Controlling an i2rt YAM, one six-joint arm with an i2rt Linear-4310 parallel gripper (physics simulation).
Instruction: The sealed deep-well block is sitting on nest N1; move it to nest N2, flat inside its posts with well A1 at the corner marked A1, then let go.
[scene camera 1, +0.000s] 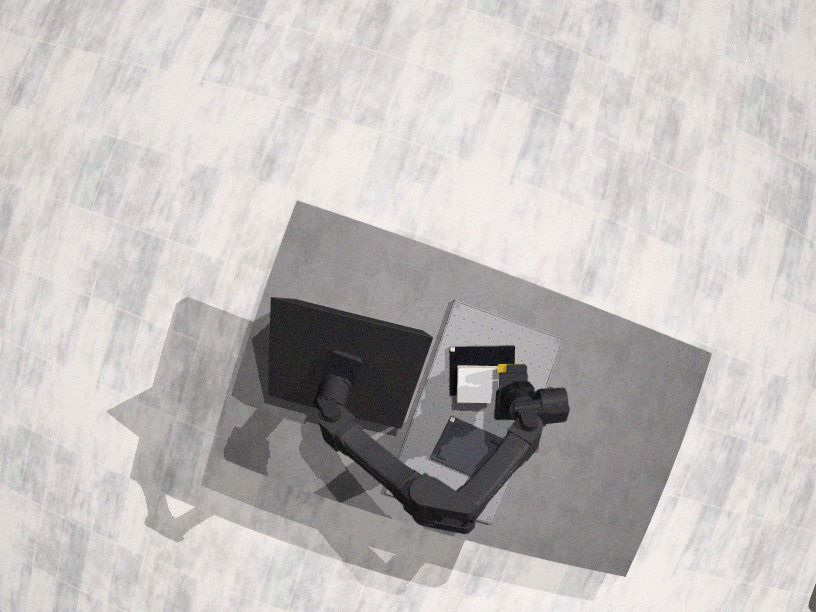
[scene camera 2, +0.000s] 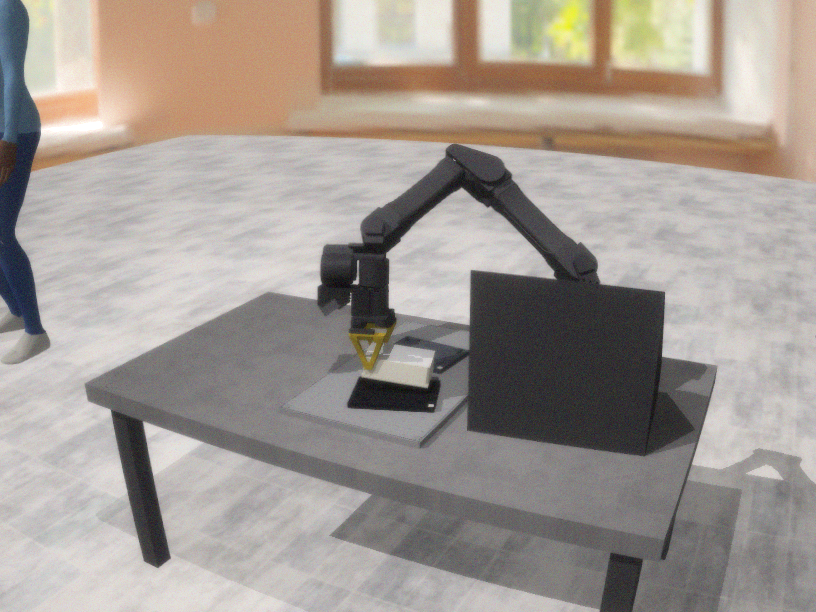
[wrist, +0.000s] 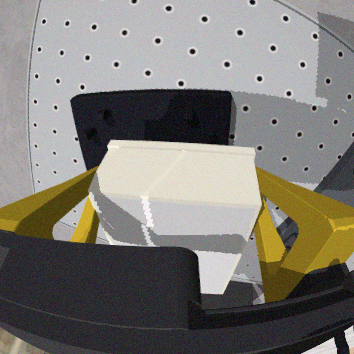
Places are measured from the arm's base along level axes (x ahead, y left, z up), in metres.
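Pixels of known places: gripper, fingertip midpoint: (scene camera 1: 504, 383) (scene camera 2: 373, 363) (wrist: 174, 174); arm's base, link origin: (scene camera 1: 337, 381) (scene camera 2: 579, 330).
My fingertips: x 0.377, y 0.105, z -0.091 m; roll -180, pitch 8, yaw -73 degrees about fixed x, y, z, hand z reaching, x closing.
Observation:
For each thing: its top centre in the pictures, then the offset to it from my fingertips. Level surfaces: height alone.
- sealed deep-well block, top centre: (wrist: 171, 268) (scene camera 2: 399, 350) (scene camera 1: 485, 386) 0.048 m back, 0.017 m right, 0.030 m up
- black nest, top centre: (wrist: 149, 194) (scene camera 2: 394, 386) (scene camera 1: 483, 371) 0.052 m back, 0.011 m left, 0.034 m down
- white corner mark, top centre: (scene camera 2: 431, 405) (scene camera 1: 452, 349) 0.141 m back, 0.038 m left, 0.044 m down
- blue-grey nest, top centre: (wrist: 348, 222) (scene camera 2: 423, 348) (scene camera 1: 470, 450) 0.016 m back, 0.191 m right, 0.038 m down
- light perforated plate, top centre: (wrist: 283, 199) (scene camera 2: 411, 371) (scene camera 1: 475, 418) 0.027 m back, 0.109 m right, 0.055 m down
- grey table, surface height: 0.069 m down
The sealed deep-well block (scene camera 1: 473, 385) (scene camera 2: 398, 372) (wrist: 177, 172) is cream-white with a pale lid. My gripper (scene camera 1: 495, 384) (scene camera 2: 380, 359) (wrist: 174, 174) is shut on it, with yellow fingers on two opposite sides. The block is held above the black nest (scene camera 1: 481, 355) (scene camera 2: 395, 399) (wrist: 150, 117), overlapping part of it, and looks slightly tilted in scene camera 2. That nest has a white corner mark (scene camera 1: 452, 349) (scene camera 2: 431, 405). A blue-grey nest (scene camera 1: 464, 444) (scene camera 2: 453, 353) stands turned at an angle beside it, bare where visible. The nest labels and well A1 cannot be read.
Both nests stand on a light perforated plate (scene camera 1: 527, 342) (scene camera 2: 329, 401) (wrist: 200, 32) on the grey table (scene camera 1: 612, 408) (scene camera 2: 217, 368). A tall black panel (scene camera 1: 349, 368) (scene camera 2: 563, 362) stands beside the plate, near the arm's base. A person (scene camera 2: 19, 191) stands beyond the table at the left of scene camera 2.

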